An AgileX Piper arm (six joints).
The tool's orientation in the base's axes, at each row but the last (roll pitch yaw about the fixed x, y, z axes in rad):
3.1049 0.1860 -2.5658
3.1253 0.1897 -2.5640
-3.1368 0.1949 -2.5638
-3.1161 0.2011 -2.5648
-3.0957 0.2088 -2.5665
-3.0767 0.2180 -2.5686
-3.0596 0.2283 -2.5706
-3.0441 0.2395 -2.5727
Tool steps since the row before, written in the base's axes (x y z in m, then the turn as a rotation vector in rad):
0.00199 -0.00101 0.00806 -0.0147 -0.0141 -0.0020
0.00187 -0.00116 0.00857 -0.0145 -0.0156 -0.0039
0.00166 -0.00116 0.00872 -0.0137 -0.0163 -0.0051
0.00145 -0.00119 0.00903 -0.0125 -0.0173 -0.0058
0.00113 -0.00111 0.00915 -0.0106 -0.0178 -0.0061
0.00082 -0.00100 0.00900 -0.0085 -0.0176 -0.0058
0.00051 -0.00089 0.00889 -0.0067 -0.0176 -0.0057
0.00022 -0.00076 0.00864 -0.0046 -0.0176 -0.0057
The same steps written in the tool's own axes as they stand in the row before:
-0.00259 -0.00165 -0.00778 0.0200 -0.0038 -0.0019
-0.00253 -0.00186 -0.00827 0.0210 -0.0052 -0.0002
-0.00243 -0.00192 -0.00840 0.0210 -0.0062 0.0011
-0.00236 -0.00201 -0.00869 0.0207 -0.0076 0.0019
-0.00223 -0.00195 -0.00880 0.0194 -0.0091 0.0025
-0.00209 -0.00185 -0.00865 0.0175 -0.0100 0.0027
-0.00196 -0.00173 -0.00856 0.0160 -0.0110 0.0030
-0.00183 -0.00158 -0.00833 0.0143 -0.0121 0.0036

